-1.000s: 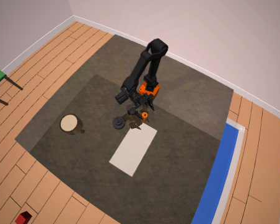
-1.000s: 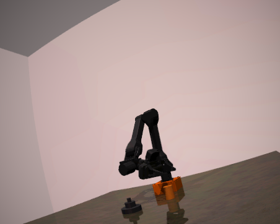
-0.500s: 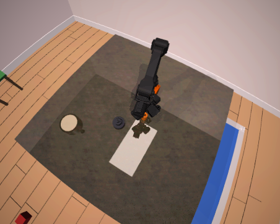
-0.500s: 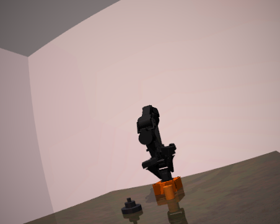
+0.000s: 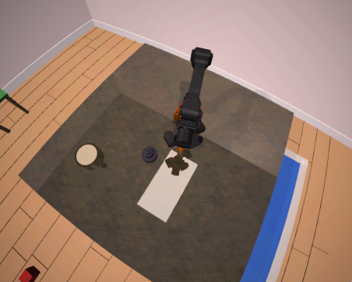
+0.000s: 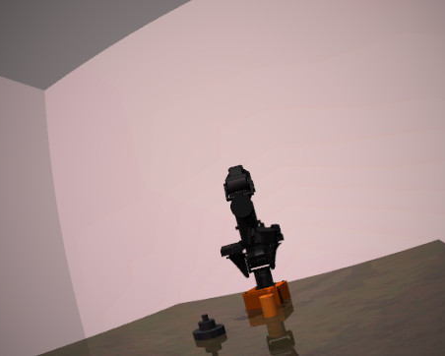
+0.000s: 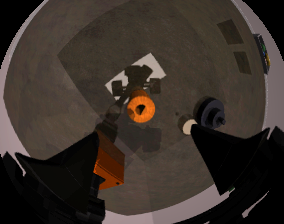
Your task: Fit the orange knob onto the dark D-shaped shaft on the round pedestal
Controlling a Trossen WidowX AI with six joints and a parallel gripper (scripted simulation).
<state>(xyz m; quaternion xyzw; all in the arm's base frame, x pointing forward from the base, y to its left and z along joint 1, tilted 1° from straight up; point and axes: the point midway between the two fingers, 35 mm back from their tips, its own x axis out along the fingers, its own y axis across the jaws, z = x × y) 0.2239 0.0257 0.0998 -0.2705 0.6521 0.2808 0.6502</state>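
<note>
The orange knob lies 100 mm below my gripper tip. Round my gripper tip: dark round pedestal 100 mm ahead, 160 mm to the right, 90 mm below.
</note>
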